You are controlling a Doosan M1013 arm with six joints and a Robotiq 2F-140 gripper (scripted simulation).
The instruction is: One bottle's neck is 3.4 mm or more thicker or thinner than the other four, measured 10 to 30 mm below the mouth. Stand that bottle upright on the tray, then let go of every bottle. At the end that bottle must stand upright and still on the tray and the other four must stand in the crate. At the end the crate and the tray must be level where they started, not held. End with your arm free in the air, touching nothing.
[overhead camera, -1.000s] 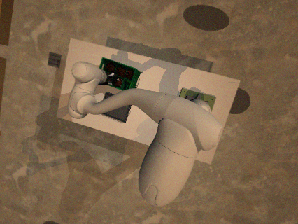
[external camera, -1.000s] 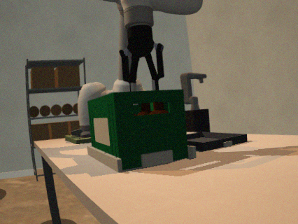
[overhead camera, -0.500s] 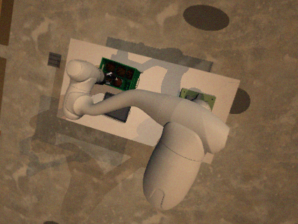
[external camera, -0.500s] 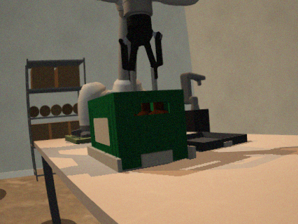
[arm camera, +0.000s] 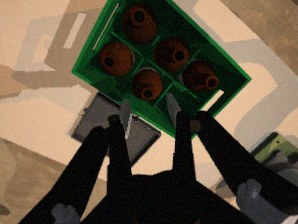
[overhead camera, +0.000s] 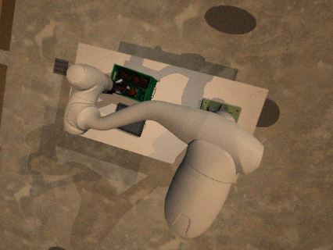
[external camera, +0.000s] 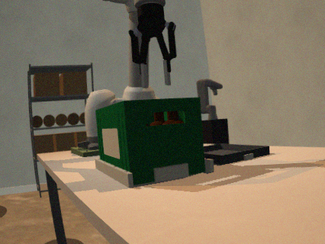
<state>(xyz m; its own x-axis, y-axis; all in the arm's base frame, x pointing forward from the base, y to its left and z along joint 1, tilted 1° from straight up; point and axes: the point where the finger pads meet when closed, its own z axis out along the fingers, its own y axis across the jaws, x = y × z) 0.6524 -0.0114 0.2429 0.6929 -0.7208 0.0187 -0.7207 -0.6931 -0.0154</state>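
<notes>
Now: the brown bottle 10 mm behind my hand, 90 mm to the right of it and 160 mm below it. Also, from my hand: green crate 50 mm to the right, 170 mm below; dark tray 20 mm behind, 220 mm to the left, 240 mm below.
</notes>
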